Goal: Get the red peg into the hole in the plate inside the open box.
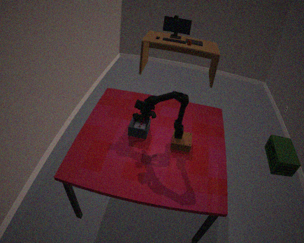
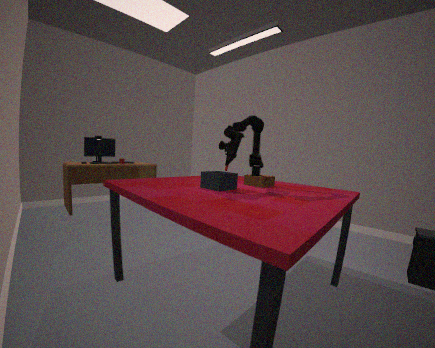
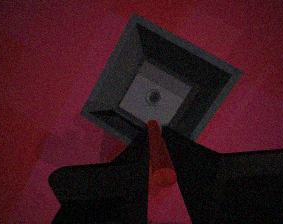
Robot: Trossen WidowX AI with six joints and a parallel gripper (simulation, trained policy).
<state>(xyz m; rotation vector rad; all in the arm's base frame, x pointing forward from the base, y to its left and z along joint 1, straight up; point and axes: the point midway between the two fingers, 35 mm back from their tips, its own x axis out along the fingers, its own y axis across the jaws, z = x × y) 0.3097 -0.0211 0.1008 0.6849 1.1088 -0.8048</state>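
The pale plate is 10 cm below my gripper tip, 3 cm to the right of it and 2 cm ahead of it. The rest, counted from my gripper tip: dark box (11 cm below, 3 cm to the right, 2 cm ahead); then red peg (1 cm to the left, 1 cm above).
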